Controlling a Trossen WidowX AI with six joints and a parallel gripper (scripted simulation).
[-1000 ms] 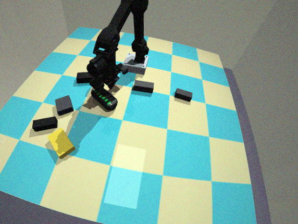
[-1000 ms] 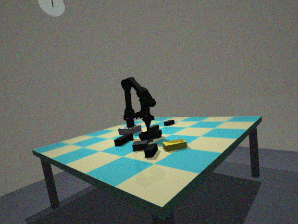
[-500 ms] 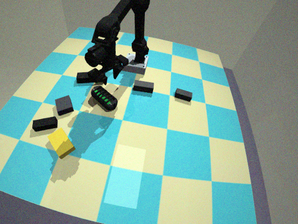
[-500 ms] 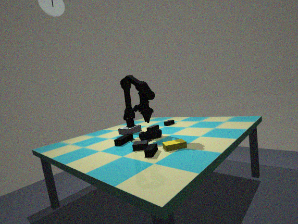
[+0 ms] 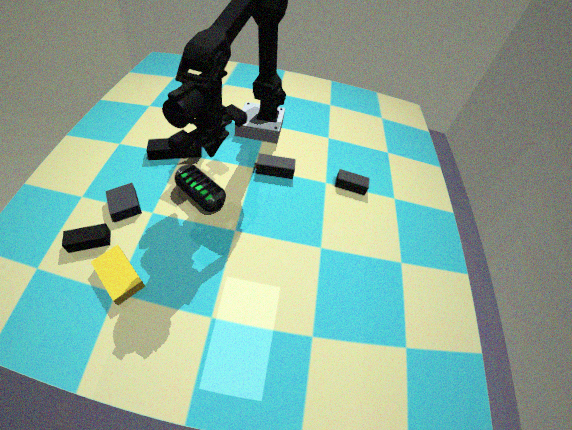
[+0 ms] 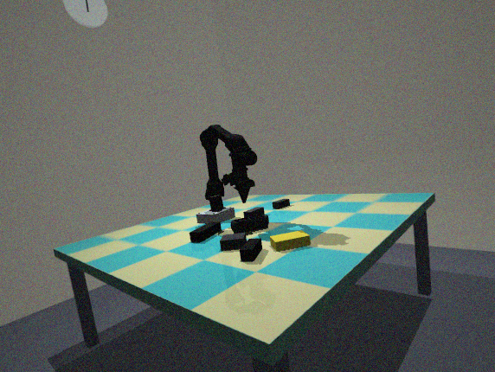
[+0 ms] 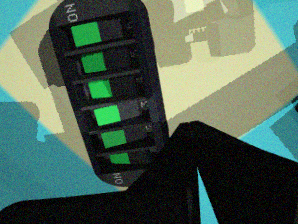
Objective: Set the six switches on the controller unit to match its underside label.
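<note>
The long dark block is 10 cm behind my gripper tip, 15 cm to the right of it and 9 cm below it. From my gripper tip the other things lie so: yellow block (31 cm ahead, 13 cm to the right, 9 cm below).
</note>
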